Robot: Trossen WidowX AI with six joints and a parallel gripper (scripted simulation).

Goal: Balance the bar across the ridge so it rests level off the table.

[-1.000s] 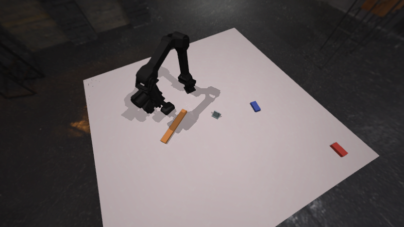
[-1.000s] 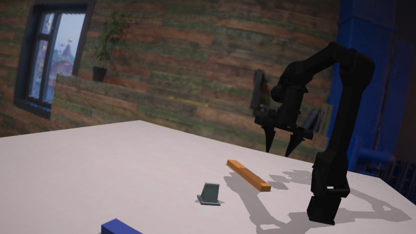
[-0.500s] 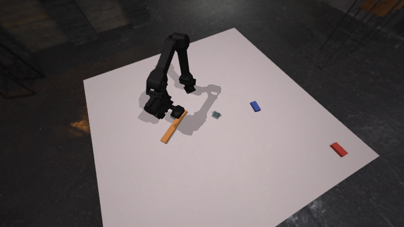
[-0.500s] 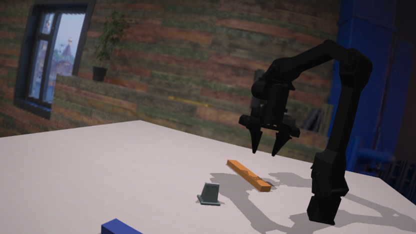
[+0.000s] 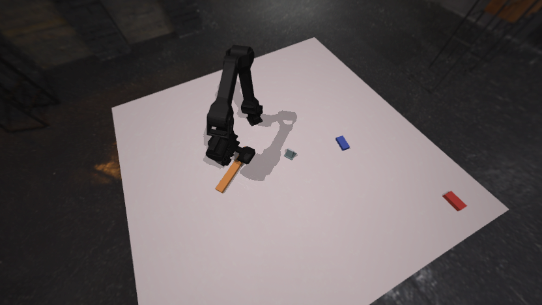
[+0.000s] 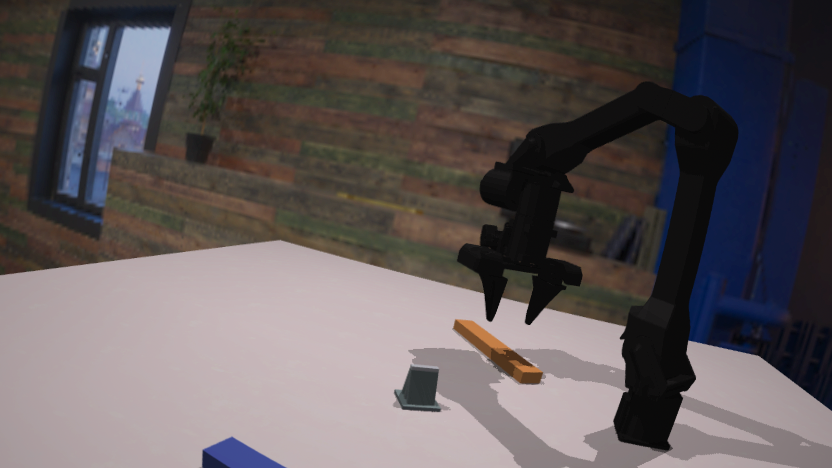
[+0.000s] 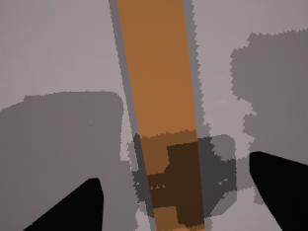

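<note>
Right now my gripper tip is 10 mm short of the orange bar, 20 mm to the left of it and 50 mm above it. Also, from my gripper tip: blue block (130 mm ahead, 470 mm to the left, 50 mm below); red block (540 mm ahead, 670 mm to the left, 50 mm below).
</note>
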